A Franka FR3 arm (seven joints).
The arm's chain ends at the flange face. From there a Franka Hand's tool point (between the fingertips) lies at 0.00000 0.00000 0.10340 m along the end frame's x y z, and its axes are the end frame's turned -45 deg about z.
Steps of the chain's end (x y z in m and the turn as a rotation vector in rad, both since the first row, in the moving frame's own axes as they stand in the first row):
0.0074, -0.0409, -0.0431, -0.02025, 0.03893, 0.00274
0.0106, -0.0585, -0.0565, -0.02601, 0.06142, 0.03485
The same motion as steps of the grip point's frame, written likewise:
0.0355, -0.0194, -0.0432, -0.04185, 0.01321, 0.00274
0.0513, -0.0274, -0.0567, -0.06182, 0.02504, 0.03485

